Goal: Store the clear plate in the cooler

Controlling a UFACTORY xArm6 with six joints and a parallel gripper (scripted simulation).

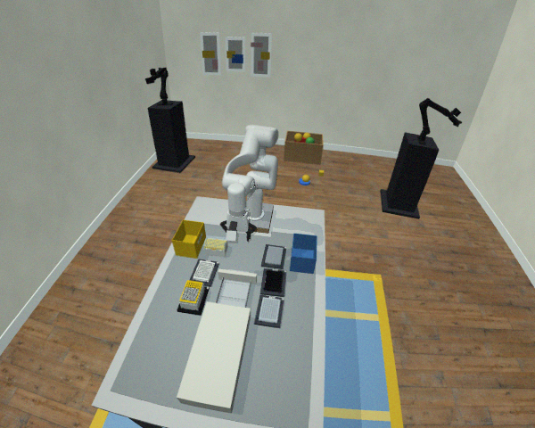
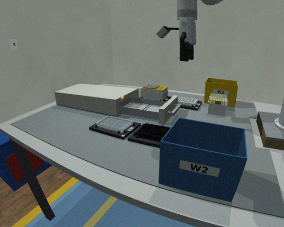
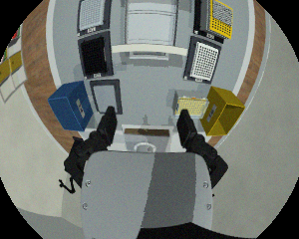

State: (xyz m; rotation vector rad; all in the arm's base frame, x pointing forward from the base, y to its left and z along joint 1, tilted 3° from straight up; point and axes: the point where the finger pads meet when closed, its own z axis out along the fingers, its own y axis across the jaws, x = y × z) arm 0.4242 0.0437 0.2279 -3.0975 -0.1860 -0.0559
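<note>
The clear plate is 20 cm ahead of my hand, 21 cm to the left of it and 24 cm below it. From my hand the other things lie so: white well plate 7 cm ahead, 18 cm to the right, 24 cm below; black plate 2 cm ahead, 19 cm to the left, 24 cm below; drawer 17 cm ahead, 2 cm to the left, 23 cm below.
</note>
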